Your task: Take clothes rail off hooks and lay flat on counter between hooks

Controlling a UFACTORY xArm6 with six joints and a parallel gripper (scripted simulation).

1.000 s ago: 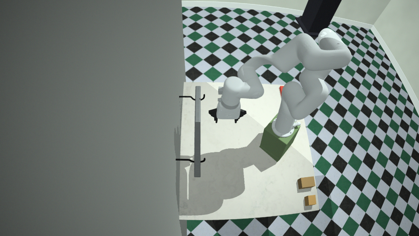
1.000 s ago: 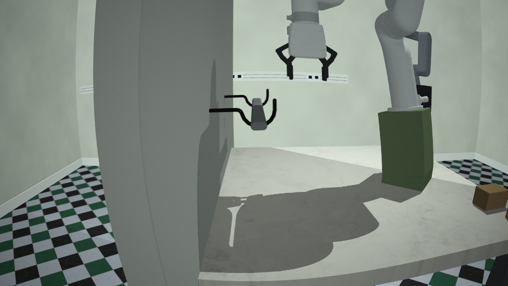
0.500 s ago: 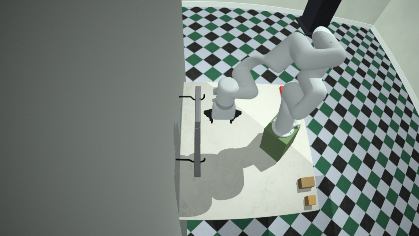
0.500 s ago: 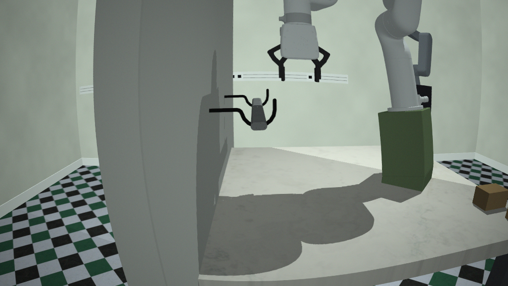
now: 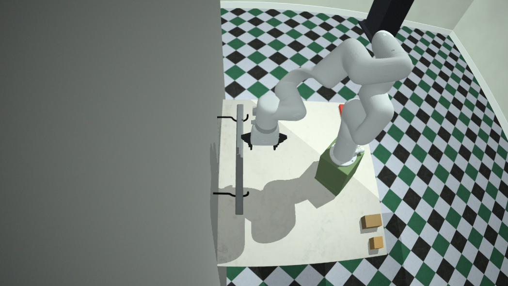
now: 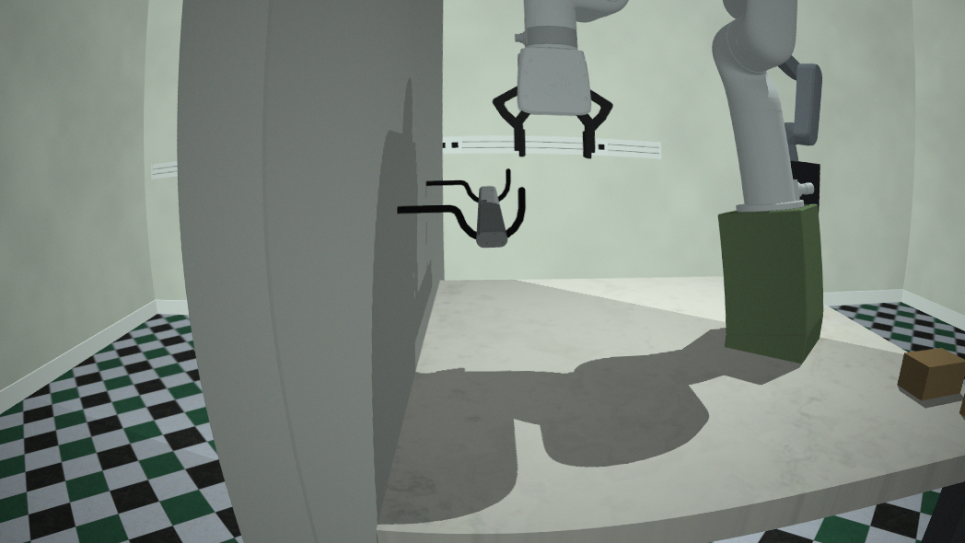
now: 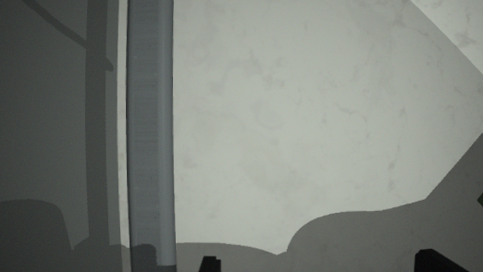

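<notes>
Right now the grey clothes rail is 9 cm ahead of my hand, 1 cm to the right of it and 8 cm below it. Round my hand: grey wall: 22 cm ahead, 2 cm to the right, 14 cm above; red object: 59 cm behind, 30 cm to the right, 28 cm below; blue object: 59 cm behind, 19 cm to the right, 27 cm below.
</notes>
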